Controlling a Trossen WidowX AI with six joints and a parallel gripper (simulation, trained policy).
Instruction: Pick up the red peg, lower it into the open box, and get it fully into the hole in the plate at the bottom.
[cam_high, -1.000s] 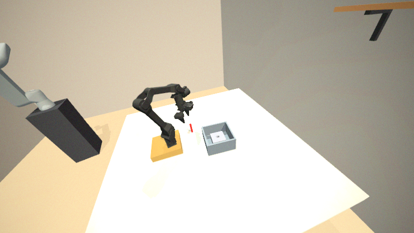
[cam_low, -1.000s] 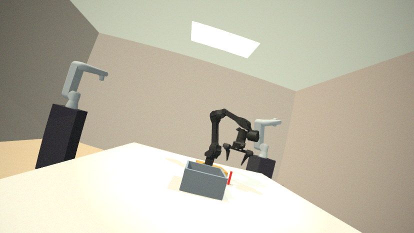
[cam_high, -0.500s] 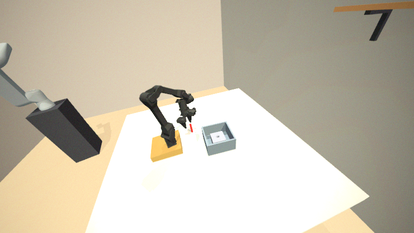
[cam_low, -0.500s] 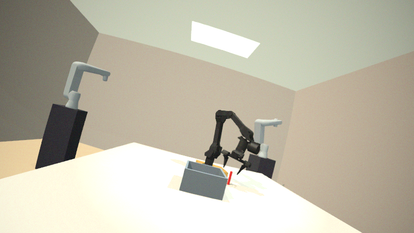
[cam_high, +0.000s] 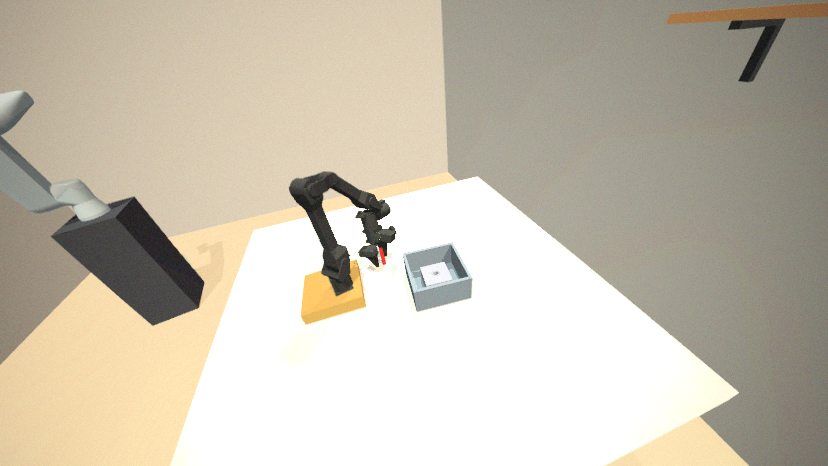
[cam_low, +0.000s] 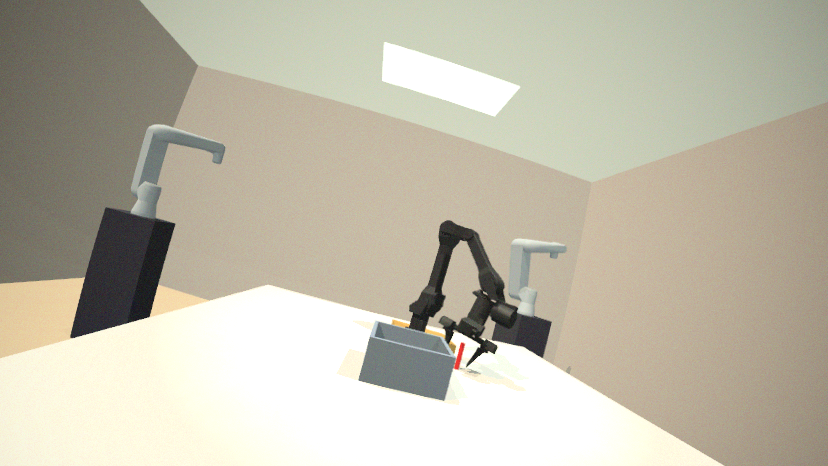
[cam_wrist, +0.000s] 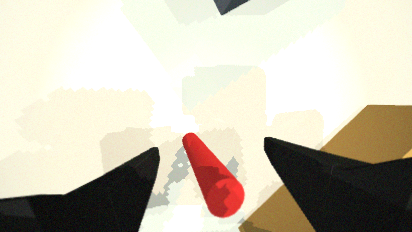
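Right now the red peg is 20 mm above my gripper tip, 10 mm to the left of it and 10 mm ahead of it. Round my gripper tip: grey box 200 mm to the right, 130 mm ahead.
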